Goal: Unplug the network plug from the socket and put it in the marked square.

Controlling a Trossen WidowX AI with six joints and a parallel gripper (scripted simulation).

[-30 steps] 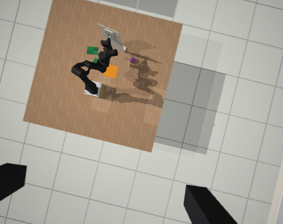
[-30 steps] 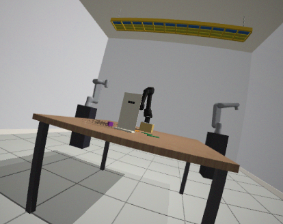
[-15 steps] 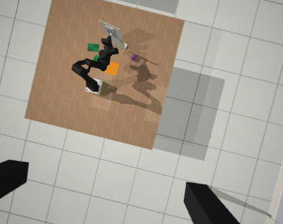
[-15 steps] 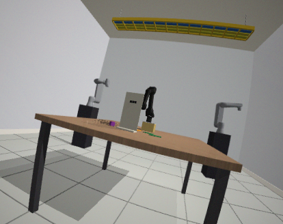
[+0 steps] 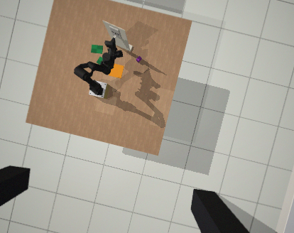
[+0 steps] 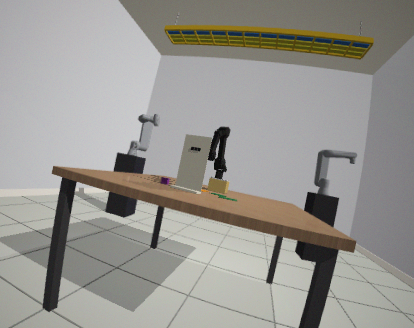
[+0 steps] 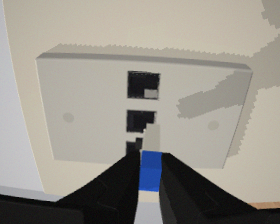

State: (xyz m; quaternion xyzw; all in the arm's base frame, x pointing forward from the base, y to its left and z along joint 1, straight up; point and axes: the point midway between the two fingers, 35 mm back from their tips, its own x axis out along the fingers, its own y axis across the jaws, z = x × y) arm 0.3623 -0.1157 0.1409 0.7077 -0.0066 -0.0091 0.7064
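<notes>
Now: gripper tip 170 mm past the orange square, 20 mm to the right of it and 240 mm above it. The rest, counted from my gripper tip: thin pale tab 10 mm ahead; upright panel 50 mm ahead, 10 mm to the right, 90 mm below; network plug 10 mm ahead.
</notes>
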